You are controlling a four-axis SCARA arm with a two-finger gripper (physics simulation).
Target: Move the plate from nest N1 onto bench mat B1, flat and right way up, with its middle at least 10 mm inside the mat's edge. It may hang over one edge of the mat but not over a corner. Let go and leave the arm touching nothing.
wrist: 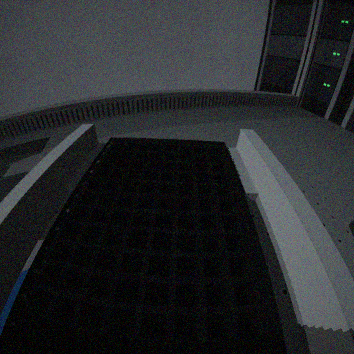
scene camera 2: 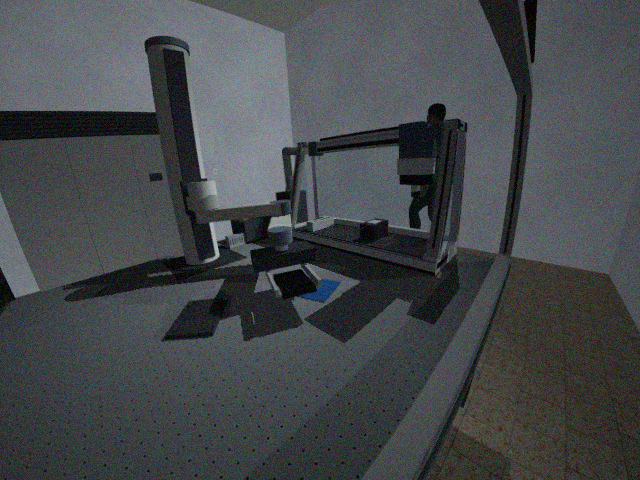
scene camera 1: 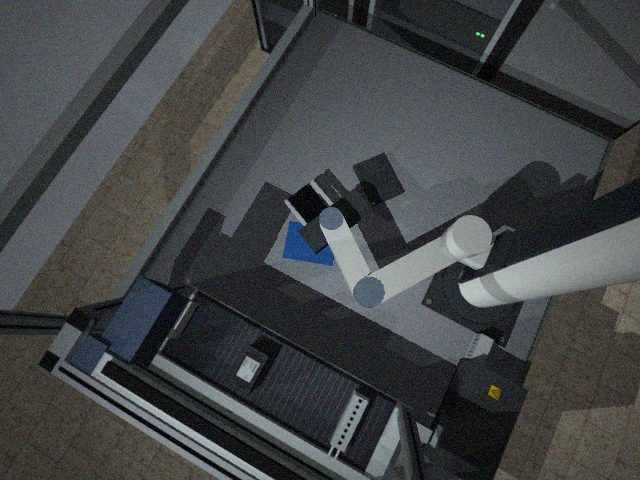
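Where they show: gripper, between the fingertips: [wrist: 165, 137] [scene camera 2: 299, 288] [scene camera 1: 298, 191]; arm's base, origin of its link: [scene camera 2: 204, 262] [scene camera 1: 478, 285].
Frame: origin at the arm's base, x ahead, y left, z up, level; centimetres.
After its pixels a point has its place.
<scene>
My gripper [scene camera 1: 299, 192] {z 9.8, x 67.2, y 2.2 cm} [scene camera 2: 299, 290] {z 9.8, x 67.2, y 2.2 cm} [wrist: 165, 137] {z 9.8, x 67.2, y 2.2 cm} is shut on the black plate [scene camera 1: 307, 202] {z 9.3, x 62.9, y 4.2 cm} [scene camera 2: 294, 283] {z 9.3, x 63.4, y 3.7 cm} [wrist: 160, 240] {z 8.7, x 60.7, y 4.6 cm}, a light finger along each of two opposite sides. The plate looks level and is raised above the table, with a shadow apart from it. The blue mat B1 [scene camera 1: 294, 248] {z 1.5, x 60.5, y 18.3 cm} [scene camera 2: 325, 291] {z 1.5, x 62.9, y 15.3 cm} lies near the plate, partly hidden by the arm in scene camera 1 and by the plate in scene camera 2. A strip of the mat [wrist: 12, 296] {z 1.5, x 62.7, y 16.9 cm} shows past the plate's left edge in the wrist view. The dark nest N1 [scene camera 1: 381, 175] {z 2.5, x 46.2, y -19.0 cm} [scene camera 2: 188, 321] {z 2.5, x 47.8, y -20.4 cm} is separate from the plate.
A framed machine with a dark ribbed bed [scene camera 1: 299, 387] {z 6.2, x 37.6, y 55.8 cm} [scene camera 2: 343, 230] {z 6.2, x 34.1, y 58.8 cm} stands beyond the mat, a small dark box [scene camera 1: 250, 369] {z 13.3, x 52.4, y 57.2 cm} [scene camera 2: 373, 229] {z 11.5, x 56.3, y 51.7 cm} on its bed. The arm's column [scene camera 2: 178, 149] {z 49.0, x 7.6, y -3.3 cm} stands on the other side. Broad shadows cross the table. A person [scene camera 2: 435, 124] stands behind the machine.
</scene>
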